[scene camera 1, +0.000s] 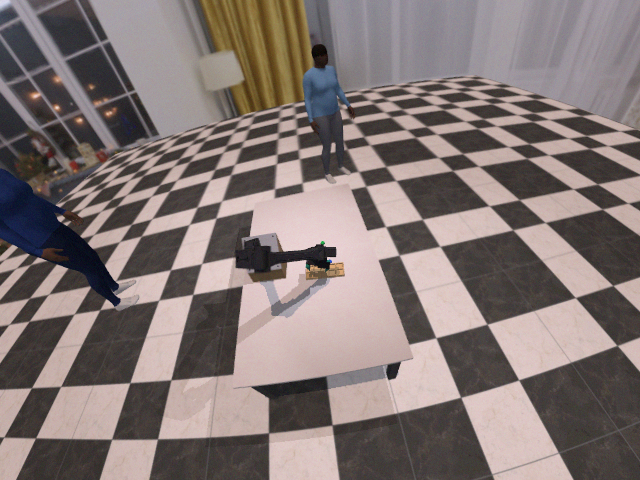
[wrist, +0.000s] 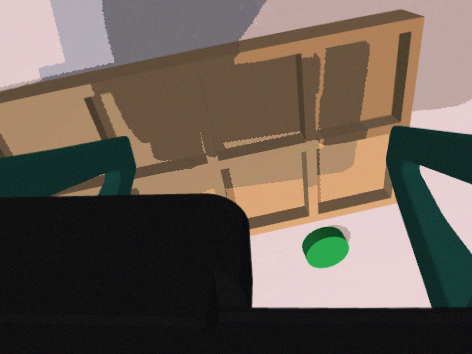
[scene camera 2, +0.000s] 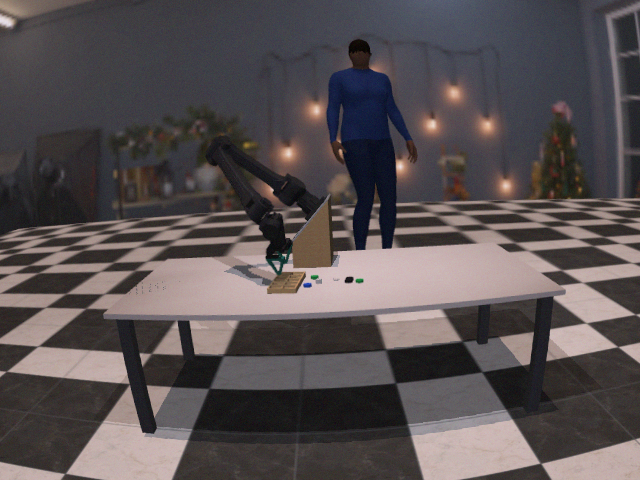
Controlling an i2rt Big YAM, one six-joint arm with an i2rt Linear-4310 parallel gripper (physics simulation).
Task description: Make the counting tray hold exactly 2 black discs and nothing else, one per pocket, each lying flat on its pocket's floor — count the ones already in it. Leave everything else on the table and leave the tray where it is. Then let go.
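The wooden counting tray (scene camera 1: 337, 275) (scene camera 2: 282, 291) (wrist: 380, 32) lies on the table, partly shadowed. The pockets that show in the wrist view have bare floors; its left part is cut off or covered by the gripper. My gripper (scene camera 1: 318, 268) (scene camera 2: 279, 271) (wrist: 256, 147) is open and empty, with dark green fingers, low above the tray. The black discs (scene camera 2: 348, 279) show as one small dark patch on the table, right of the tray in scene camera 2; I cannot tell them apart. They do not show in the wrist view.
A green disc (scene camera 2: 314, 277) (wrist: 327, 251) lies close beside the tray. A blue disc (scene camera 1: 329, 261) (scene camera 2: 307, 285), a grey block (scene camera 2: 318, 281) and a white disc (scene camera 2: 336, 279) lie near it. Another green disc (scene camera 1: 322, 242) (scene camera 2: 359, 280) lies beside the black patch. The arm's wedge-shaped base (scene camera 2: 312, 248) stands behind.
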